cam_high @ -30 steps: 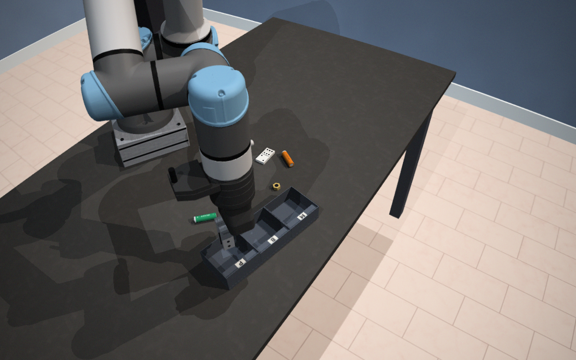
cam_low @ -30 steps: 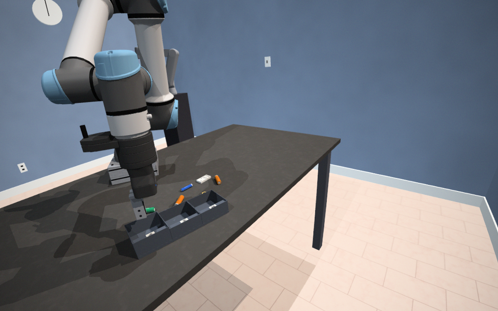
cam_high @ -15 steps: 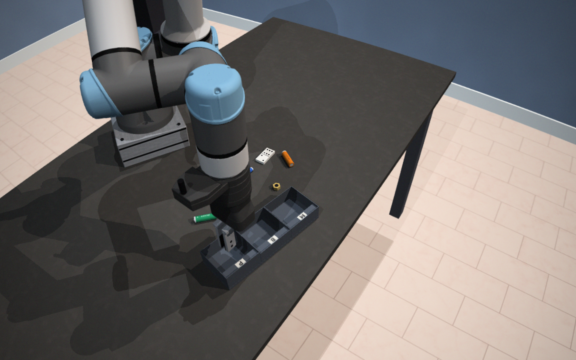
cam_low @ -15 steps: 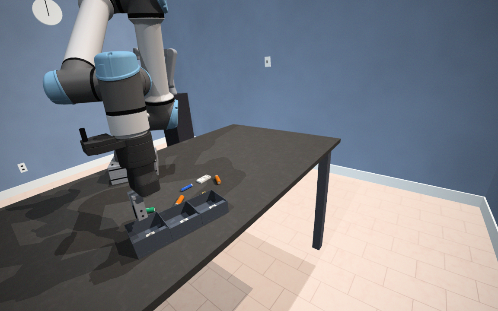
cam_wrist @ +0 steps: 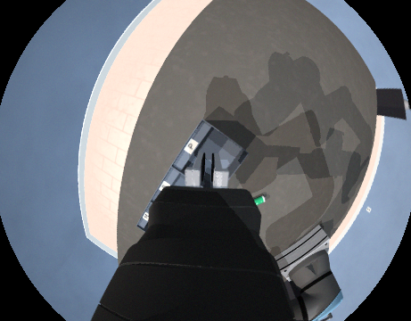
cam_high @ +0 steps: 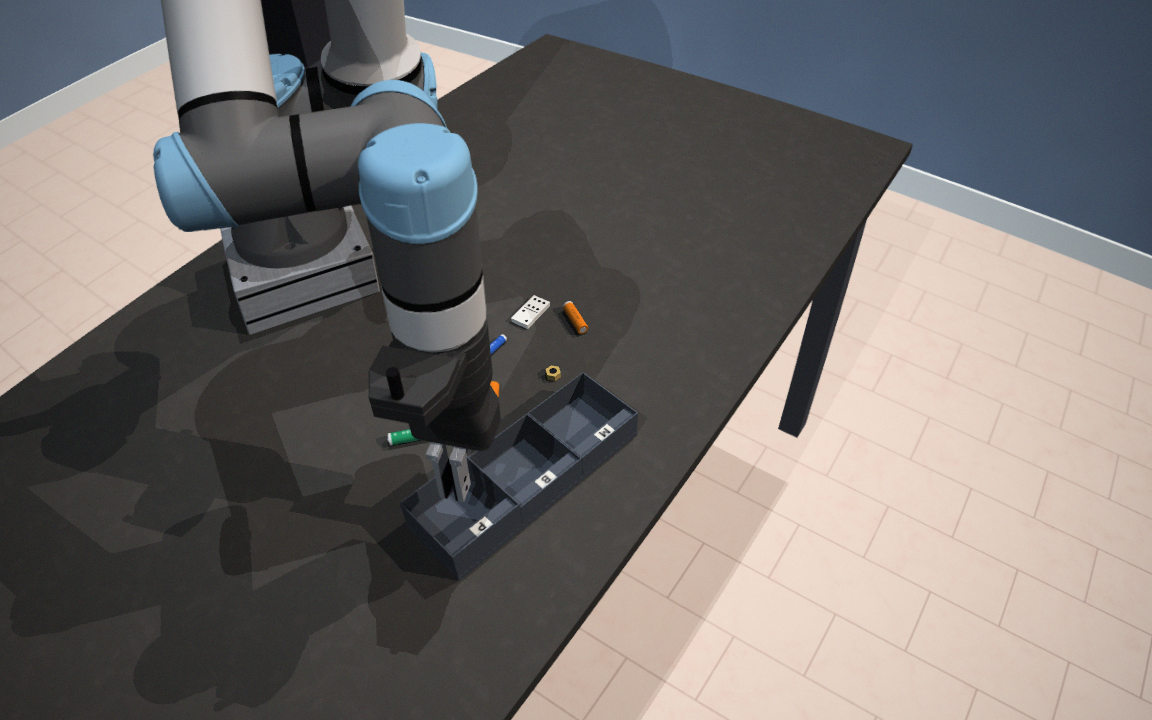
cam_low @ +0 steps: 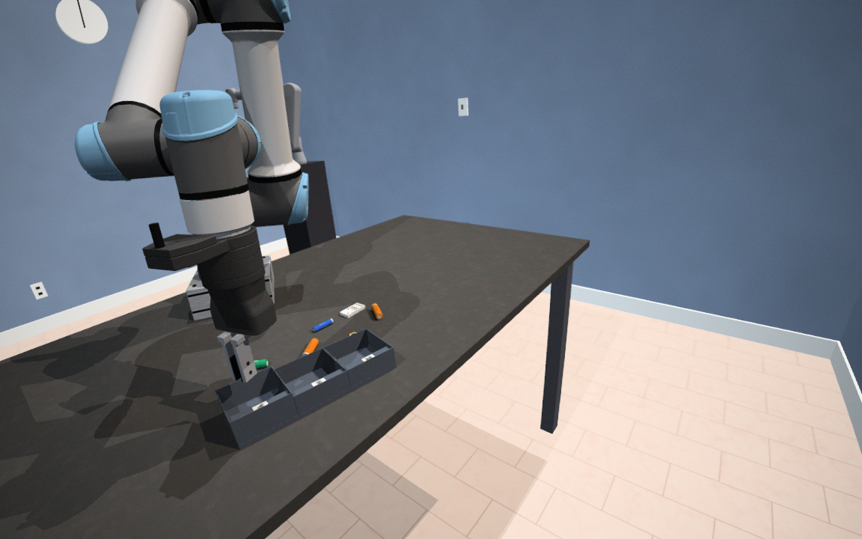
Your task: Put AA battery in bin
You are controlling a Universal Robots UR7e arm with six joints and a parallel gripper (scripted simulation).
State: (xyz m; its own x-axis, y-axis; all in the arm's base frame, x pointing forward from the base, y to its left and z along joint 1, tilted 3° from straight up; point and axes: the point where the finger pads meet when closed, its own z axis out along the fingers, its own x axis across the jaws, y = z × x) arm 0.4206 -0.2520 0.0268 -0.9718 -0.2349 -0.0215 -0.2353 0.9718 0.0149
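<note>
Right now the bin is 80 mm to the left of my hand, 70 mm below it and 20 mm ahead of it. Round my hand: brass nut (230 mm to the left, 90 mm below, 20 mm behind); green battery (120 mm behind, 90 mm below, 80 mm to the left); blue battery (230 mm to the left, 100 mm behind, 90 mm below).
</note>
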